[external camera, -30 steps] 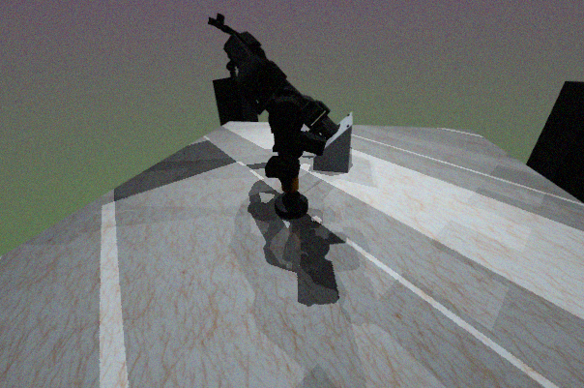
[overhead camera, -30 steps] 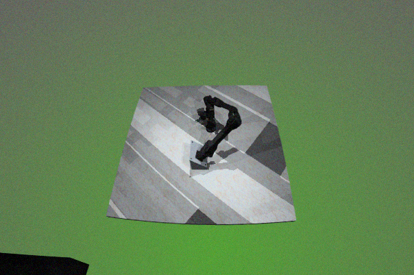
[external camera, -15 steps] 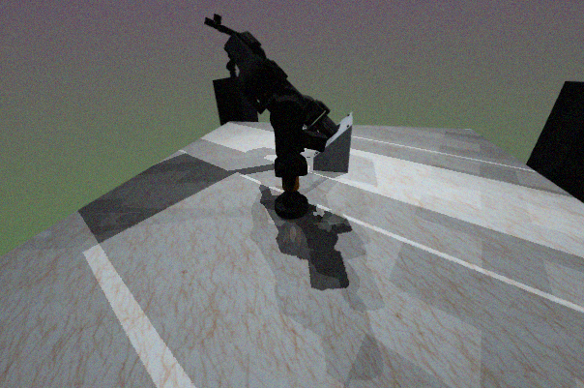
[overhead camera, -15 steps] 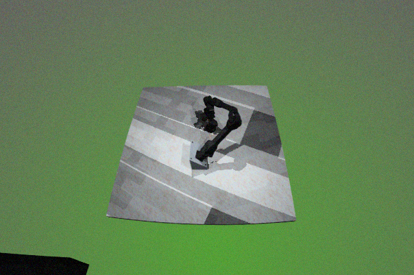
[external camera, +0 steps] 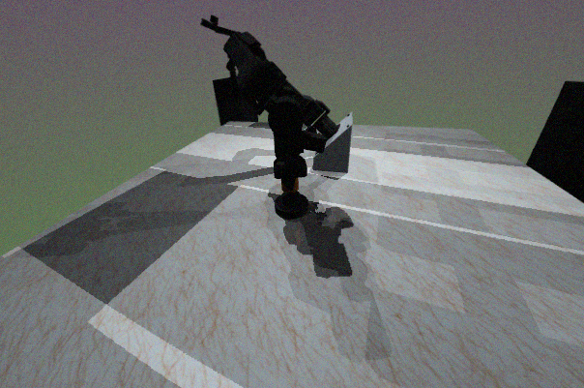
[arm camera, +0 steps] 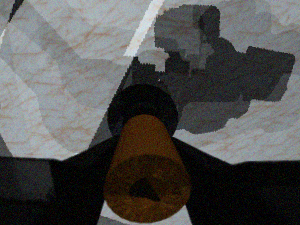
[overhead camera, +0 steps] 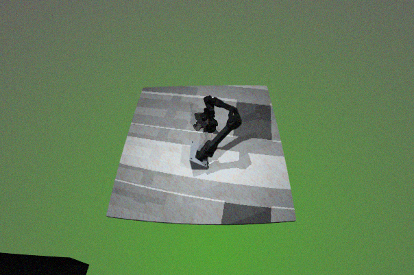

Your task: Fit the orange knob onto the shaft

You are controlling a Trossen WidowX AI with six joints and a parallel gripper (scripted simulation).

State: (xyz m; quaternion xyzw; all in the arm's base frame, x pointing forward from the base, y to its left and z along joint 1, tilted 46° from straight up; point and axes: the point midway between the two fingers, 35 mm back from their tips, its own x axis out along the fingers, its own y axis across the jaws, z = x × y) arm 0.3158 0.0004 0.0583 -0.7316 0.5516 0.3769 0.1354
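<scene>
Right now the orange knob is 2 cm above my gripper tip. The rest, counted from my gripper tip: dark round pedestal (4 cm below).
</scene>
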